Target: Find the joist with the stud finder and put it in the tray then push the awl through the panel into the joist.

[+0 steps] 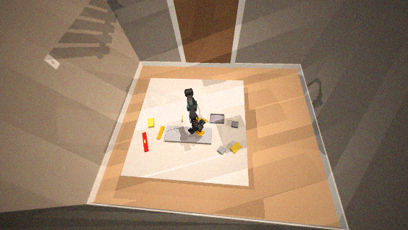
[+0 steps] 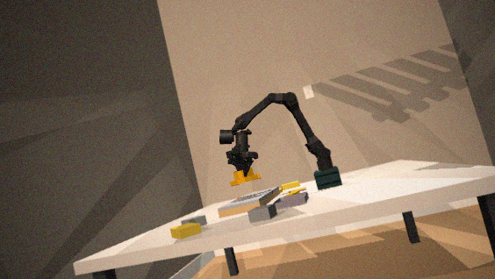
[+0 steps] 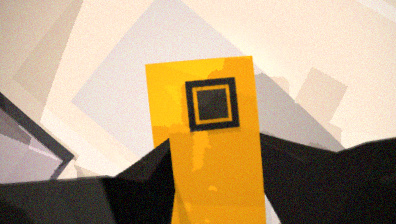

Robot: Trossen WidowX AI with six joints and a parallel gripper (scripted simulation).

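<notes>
My gripper tip is now 21 cm past the grey tray, 19 cm to the right of it and 13 cm above it. Round my gripper tip: stud finder (1 cm ahead, 2 cm above); red bar (12 cm ahead, 61 cm to the right, 12 cm below); awl (17 cm behind, 23 cm to the right, 13 cm below).
</notes>
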